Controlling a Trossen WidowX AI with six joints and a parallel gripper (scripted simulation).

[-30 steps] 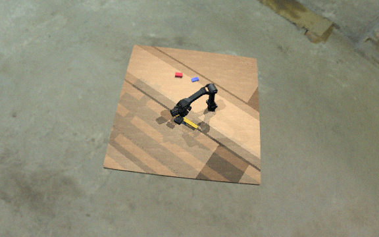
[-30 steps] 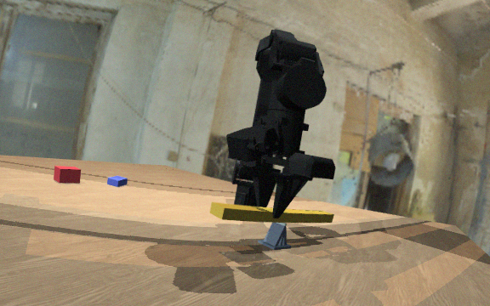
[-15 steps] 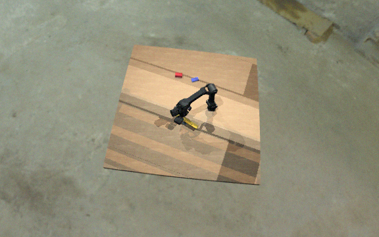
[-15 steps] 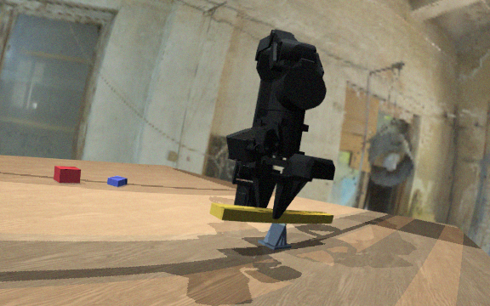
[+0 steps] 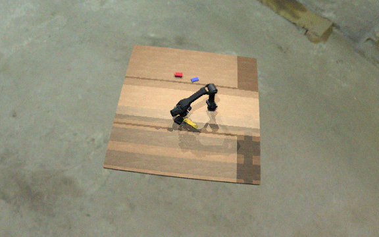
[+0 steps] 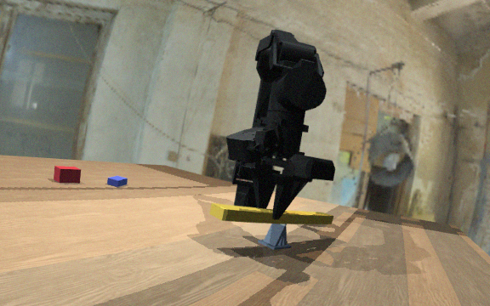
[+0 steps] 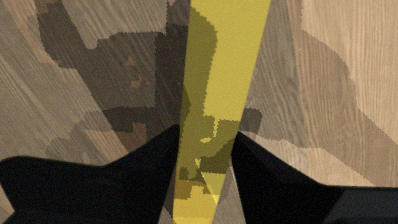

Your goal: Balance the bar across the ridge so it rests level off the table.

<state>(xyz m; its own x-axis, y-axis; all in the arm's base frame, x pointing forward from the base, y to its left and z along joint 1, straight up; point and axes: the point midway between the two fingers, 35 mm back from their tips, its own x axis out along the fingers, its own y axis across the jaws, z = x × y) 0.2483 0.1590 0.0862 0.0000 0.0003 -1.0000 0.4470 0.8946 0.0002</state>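
My gripper tip is 20 mm past the yellow bar and 10 mm to the right of it. Also, from my gripper tip: blue block (440 mm to the right, 70 mm behind, 40 mm below); then red block (470 mm to the right, 90 mm ahead, 40 mm below).
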